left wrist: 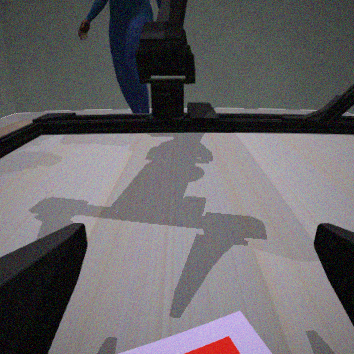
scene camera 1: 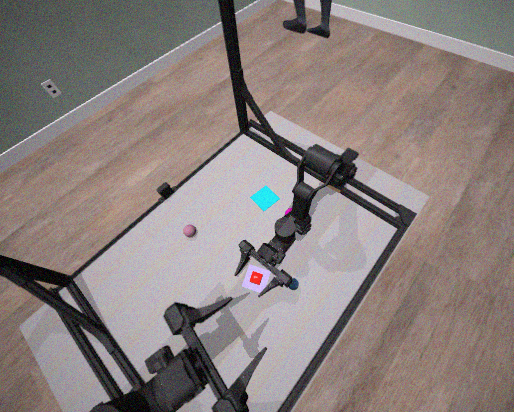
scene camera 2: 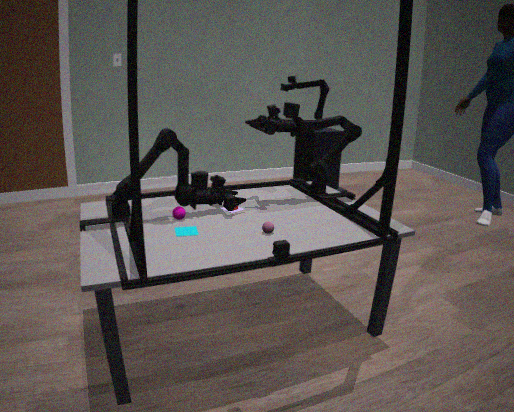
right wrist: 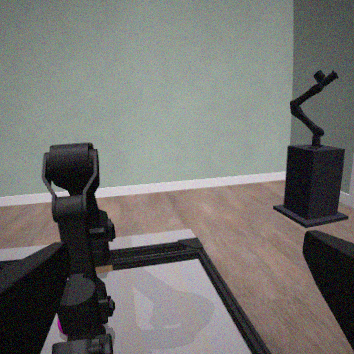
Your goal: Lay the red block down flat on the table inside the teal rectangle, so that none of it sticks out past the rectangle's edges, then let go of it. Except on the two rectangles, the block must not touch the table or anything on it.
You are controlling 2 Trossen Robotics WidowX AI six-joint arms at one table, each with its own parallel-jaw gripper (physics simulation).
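Frame: origin at the left arm's base, x ahead, y left, z up, level; millimetres.
Seen in the pictures: left gripper, fingertip midpoint: (left wrist: 202, 235) (scene camera 1: 246, 286) (scene camera 2: 241, 196); right gripper, fingertip midpoint: (scene camera 1: 248, 321) (scene camera 2: 247, 123) (right wrist: 187, 248); left arm's base, link origin: (scene camera 1: 337, 180) (scene camera 2: 121, 217) (right wrist: 99, 259); right arm's base, link origin: (left wrist: 167, 117) (scene camera 2: 318, 193).
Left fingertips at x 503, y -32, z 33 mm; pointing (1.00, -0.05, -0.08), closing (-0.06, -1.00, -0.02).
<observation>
Pixels of each thing's top centre, then the offset from my left fingertips to it. "pt": a spot on its surface instead.
- red block, top centre: (scene camera 1: 256, 277) (scene camera 2: 232, 204) 33 mm down, 40 mm back, 2 mm left
- lavender rectangle, surface spot: (left wrist: 235, 325) (scene camera 1: 244, 284) pt 51 mm down, 3 mm back, 17 mm right
- teal rectangle, surface spot: (scene camera 2: 186, 231) (scene camera 1: 264, 197) pt 51 mm down, 295 mm back, 155 mm right
- magenta ball, top centre: (scene camera 1: 292, 211) (scene camera 2: 178, 206) 1 mm down, 282 mm back, 24 mm right
- pink ball, top centre: (scene camera 1: 187, 228) (scene camera 2: 268, 221) 9 mm down, 29 mm back, 279 mm right
- dark blue object, top centre: (scene camera 1: 293, 283) 19 mm down, 92 mm back, 105 mm left
The red block (scene camera 1: 256, 278) (scene camera 2: 236, 207) (left wrist: 215, 346) lies on the lavender rectangle (scene camera 1: 246, 285) (scene camera 2: 232, 211) (left wrist: 235, 325); the left wrist view cuts it off at the bottom edge. The teal rectangle (scene camera 1: 265, 198) (scene camera 2: 186, 231) is bare, farther up in scene camera 1 and at the left in scene camera 2. My left gripper (scene camera 1: 248, 285) (scene camera 2: 242, 201) (left wrist: 202, 235) is open and empty, low at the block, its fingers on either side in scene camera 1; contact cannot be told. My right gripper (scene camera 1: 248, 324) (scene camera 2: 247, 122) (right wrist: 187, 248) is open and empty, high above the table.
A magenta ball (scene camera 1: 288, 212) (scene camera 2: 179, 213) (right wrist: 61, 326) is near the teal rectangle, partly behind the left arm in scene camera 1. A pink ball (scene camera 1: 189, 230) (scene camera 2: 268, 227) lies apart. A dark blue object (scene camera 1: 293, 284) shows beside the left gripper. Black rails (scene camera 2: 210, 271) border the table.
</observation>
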